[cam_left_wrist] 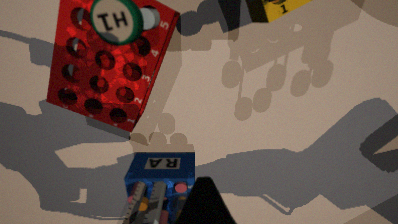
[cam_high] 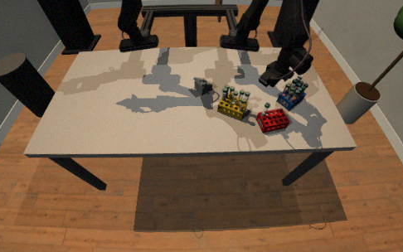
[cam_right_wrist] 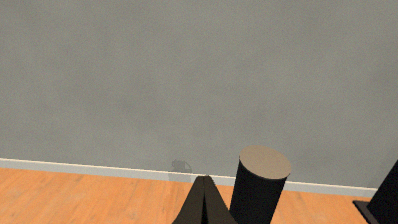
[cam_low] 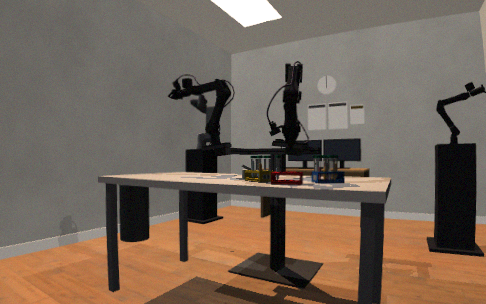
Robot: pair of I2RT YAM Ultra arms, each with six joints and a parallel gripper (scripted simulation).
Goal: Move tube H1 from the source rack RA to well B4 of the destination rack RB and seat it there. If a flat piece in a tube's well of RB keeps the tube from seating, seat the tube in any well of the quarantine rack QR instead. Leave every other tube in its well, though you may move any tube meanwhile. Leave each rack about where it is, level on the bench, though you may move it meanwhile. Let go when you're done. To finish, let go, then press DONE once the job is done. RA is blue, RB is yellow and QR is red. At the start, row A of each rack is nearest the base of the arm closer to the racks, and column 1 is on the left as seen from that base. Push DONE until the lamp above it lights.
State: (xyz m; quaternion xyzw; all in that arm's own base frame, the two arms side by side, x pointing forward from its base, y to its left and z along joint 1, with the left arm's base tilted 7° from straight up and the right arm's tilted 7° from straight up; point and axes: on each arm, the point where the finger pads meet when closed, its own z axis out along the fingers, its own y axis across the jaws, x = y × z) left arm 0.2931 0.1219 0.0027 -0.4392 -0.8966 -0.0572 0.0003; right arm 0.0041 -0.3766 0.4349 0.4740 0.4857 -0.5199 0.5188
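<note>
My left hand is 80 mm short of the tube, 30 mm to the left of it and 100 mm above it. From my left hand the other things lie so: blue rack RA (60 mm behind, 160 mm to the left, 140 mm below); then red rack QR (90 mm ahead, 20 mm to the left, 140 mm below); then yellow rack RB (10 mm ahead, 170 mm to the right, 140 mm below).
</note>
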